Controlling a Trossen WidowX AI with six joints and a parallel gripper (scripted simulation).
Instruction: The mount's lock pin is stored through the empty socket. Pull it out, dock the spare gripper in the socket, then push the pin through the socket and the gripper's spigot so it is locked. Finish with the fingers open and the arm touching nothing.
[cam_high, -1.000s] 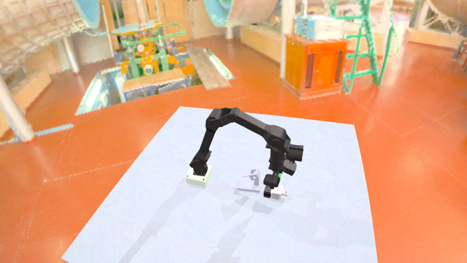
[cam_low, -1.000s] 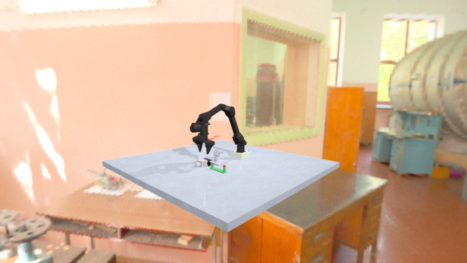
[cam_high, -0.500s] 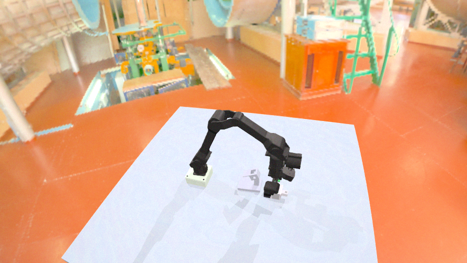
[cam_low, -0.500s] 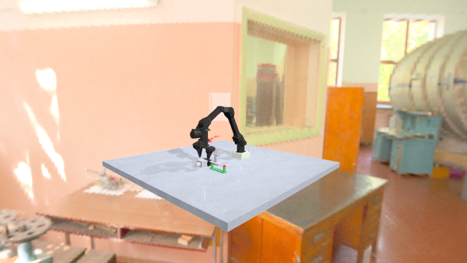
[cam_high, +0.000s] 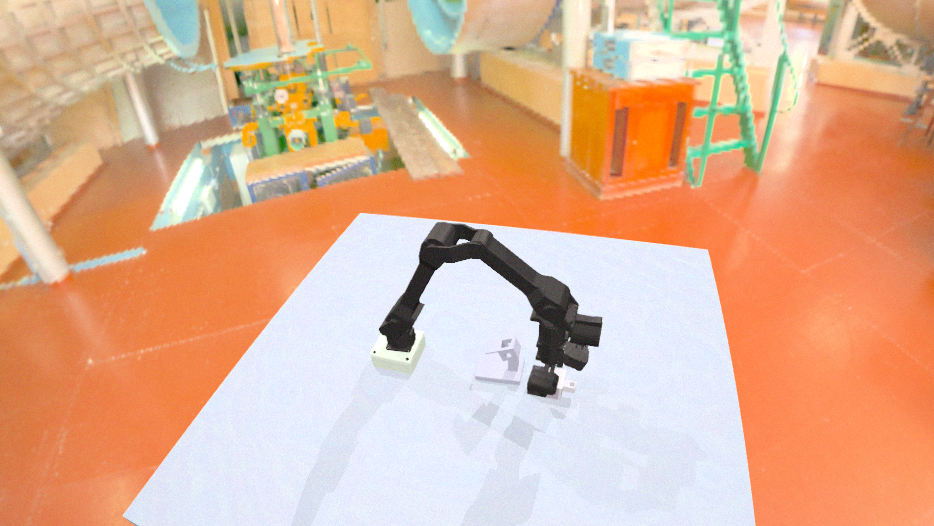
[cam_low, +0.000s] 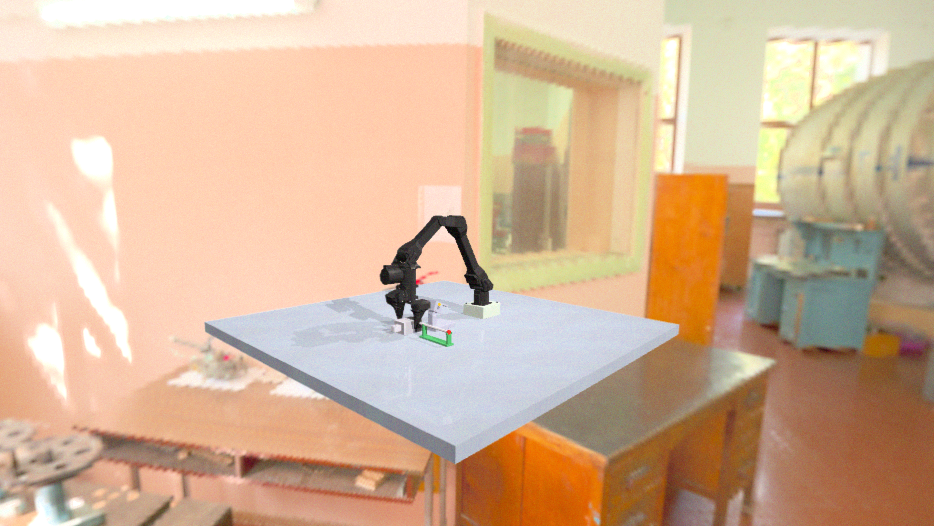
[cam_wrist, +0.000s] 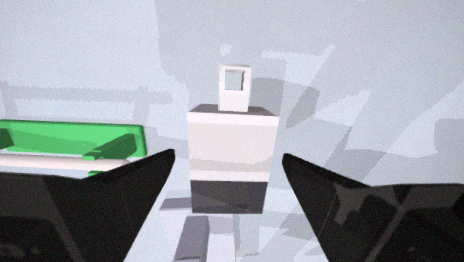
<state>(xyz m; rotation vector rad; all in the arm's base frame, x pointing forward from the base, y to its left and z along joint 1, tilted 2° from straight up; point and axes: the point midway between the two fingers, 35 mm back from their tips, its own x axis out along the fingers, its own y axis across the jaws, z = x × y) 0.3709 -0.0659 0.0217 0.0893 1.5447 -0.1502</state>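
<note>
Right now the spare gripper is 1 cm ahead of my gripper tip. The rest, counted from my gripper tip: green cradle 15 cm to the left, 2 cm ahead; then mount 11 cm behind, 5 cm to the left, 2 cm above.
</note>
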